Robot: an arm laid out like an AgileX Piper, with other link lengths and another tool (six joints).
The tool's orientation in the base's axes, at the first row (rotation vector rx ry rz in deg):
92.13 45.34 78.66
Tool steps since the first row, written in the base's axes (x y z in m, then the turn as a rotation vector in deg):
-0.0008 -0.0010 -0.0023 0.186 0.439 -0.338
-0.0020 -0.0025 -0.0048 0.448 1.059 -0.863
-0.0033 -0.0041 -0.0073 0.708 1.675 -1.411
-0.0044 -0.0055 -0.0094 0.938 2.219 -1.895
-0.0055 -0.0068 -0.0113 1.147 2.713 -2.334
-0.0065 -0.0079 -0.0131 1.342 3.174 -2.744
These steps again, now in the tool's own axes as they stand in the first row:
-0.0020 -0.0016 -0.0005 0.274 -0.506 0.103
-0.0047 -0.0031 -0.0013 0.640 -1.263 0.250
-0.0074 -0.0046 -0.0022 0.993 -2.038 0.396
-0.0098 -0.0058 -0.0029 1.304 -2.724 0.525
-0.0120 -0.0069 -0.0037 1.587 -3.345 0.643
-0.0139 -0.0080 -0.0044 1.851 -3.926 0.753

